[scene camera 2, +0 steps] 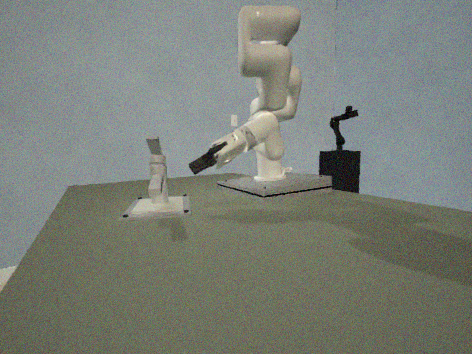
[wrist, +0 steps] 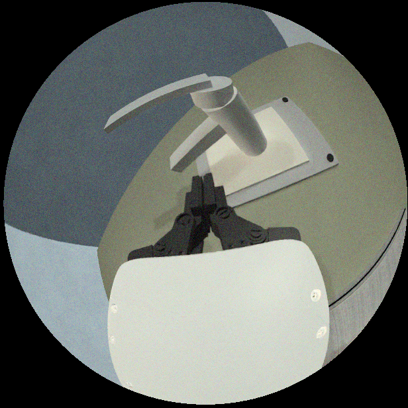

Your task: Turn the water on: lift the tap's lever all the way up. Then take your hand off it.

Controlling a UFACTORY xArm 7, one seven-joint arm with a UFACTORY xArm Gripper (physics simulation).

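Pixels of known places: gripper, between the fingertips: (scene camera 2: pixel 191 169); arm's base, origin of its link: (scene camera 2: pixel 270 178).
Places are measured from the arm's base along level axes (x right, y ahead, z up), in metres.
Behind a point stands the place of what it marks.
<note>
The white tap (scene camera 2: pixel 158 175) @[x -0.143, y 0.428, z 0.053 m] (wrist: pixel 240 122) stands upright on a pale base plate (scene camera 2: pixel 131 211) @[x -0.189, y 0.501, z -0.031 m] (wrist: pixel 317 145) at the left of the table in the scene view. Its lever (scene camera 2: pixel 153 146) @[x -0.181, y 0.438, z 0.133 m] (wrist: pixel 155 97) is tilted up from the top of the tap body. The tap's spout (scene camera 2: pixel 155 186) @[x -0.222, y 0.441, z 0.034 m] (wrist: pixel 192 147) sticks out below the lever. My gripper (scene camera 2: pixel 193 169) @[x -0.170, y 0.341, z 0.067 m] (wrist: pixel 205 187) is shut and empty. It is to the right of the tap in the scene view, lower than the lever and apart from it. In the wrist view the fingertips show below the spout's end.
The robot's own base stands on a grey plate (scene camera 2: pixel 300 184) @[x -0.171, y -0.022, z -0.002 m] to the right of the tap. A black pedestal (scene camera 2: pixel 340 170) with a small black arm (scene camera 2: pixel 338 132) is behind the table at the right. The table's (scene camera 2: pixel 225 280) @[x -0.562, y 0.372, z -0.045 m] left edge runs close to the tap's base plate.
</note>
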